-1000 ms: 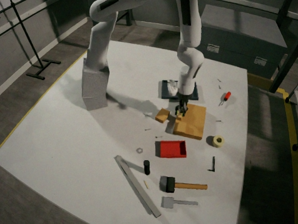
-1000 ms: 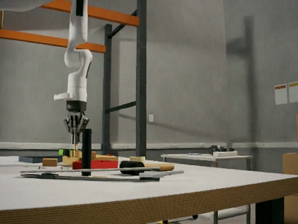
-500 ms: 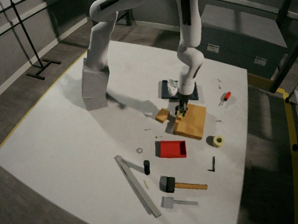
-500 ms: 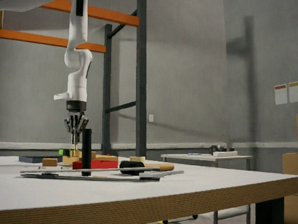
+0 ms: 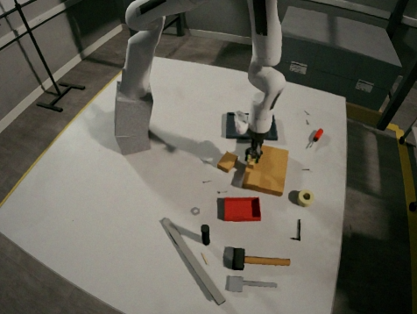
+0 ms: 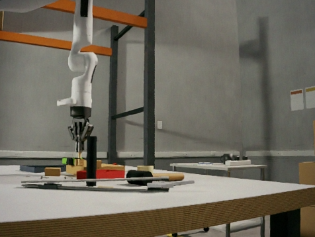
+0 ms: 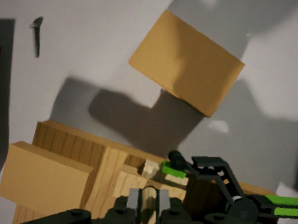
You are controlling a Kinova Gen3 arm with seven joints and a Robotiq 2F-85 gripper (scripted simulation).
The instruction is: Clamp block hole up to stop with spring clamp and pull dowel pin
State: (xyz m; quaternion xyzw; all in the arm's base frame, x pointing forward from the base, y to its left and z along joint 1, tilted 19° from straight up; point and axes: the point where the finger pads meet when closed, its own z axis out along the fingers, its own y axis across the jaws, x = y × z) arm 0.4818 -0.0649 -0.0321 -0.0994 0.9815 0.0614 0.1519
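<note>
The dowel pin is 2 cm below my hand. Also, from my hand: pale wooden block: 5 cm below; wooden bench board: 6 cm ahead, 7 cm below; tan wooden block: 9 cm behind, 1 cm to the left, 8 cm below.
</note>
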